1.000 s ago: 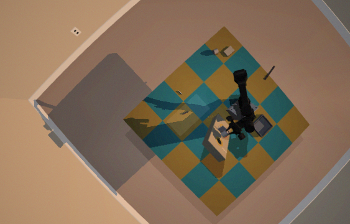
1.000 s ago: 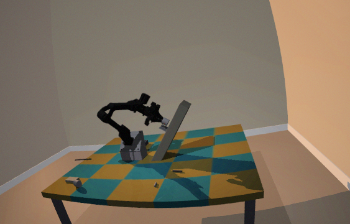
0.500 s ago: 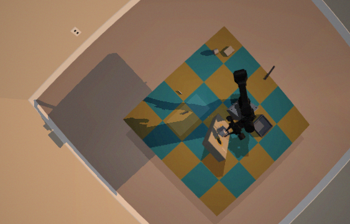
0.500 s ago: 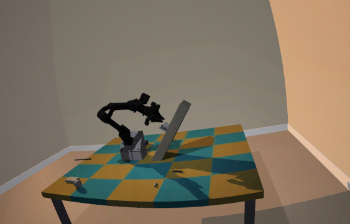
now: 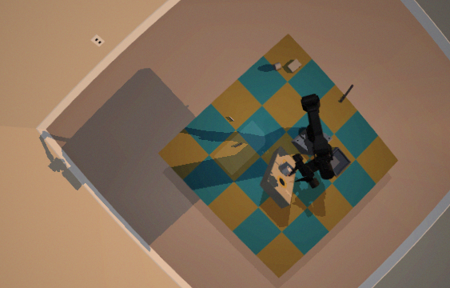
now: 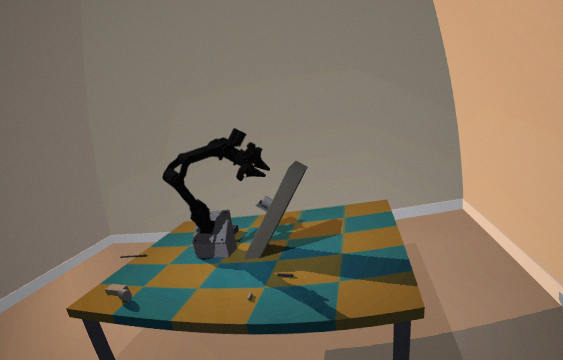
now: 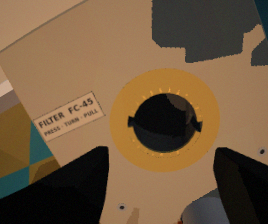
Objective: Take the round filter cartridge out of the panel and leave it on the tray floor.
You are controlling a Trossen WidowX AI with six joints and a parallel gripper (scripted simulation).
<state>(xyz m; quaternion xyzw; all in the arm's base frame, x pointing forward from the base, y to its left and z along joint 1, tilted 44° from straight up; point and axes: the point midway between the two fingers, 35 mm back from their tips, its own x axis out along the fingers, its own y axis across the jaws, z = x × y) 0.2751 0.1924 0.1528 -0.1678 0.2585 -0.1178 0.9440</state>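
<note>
My gripper tip is 30 mm past the round filter cartridge and 120 mm above it. The rest, counted from my gripper tip: tan block (570 mm behind, 510 mm to the right, 330 mm below); then grey tray (400 mm behind, 240 mm to the left, 330 mm below).
</note>
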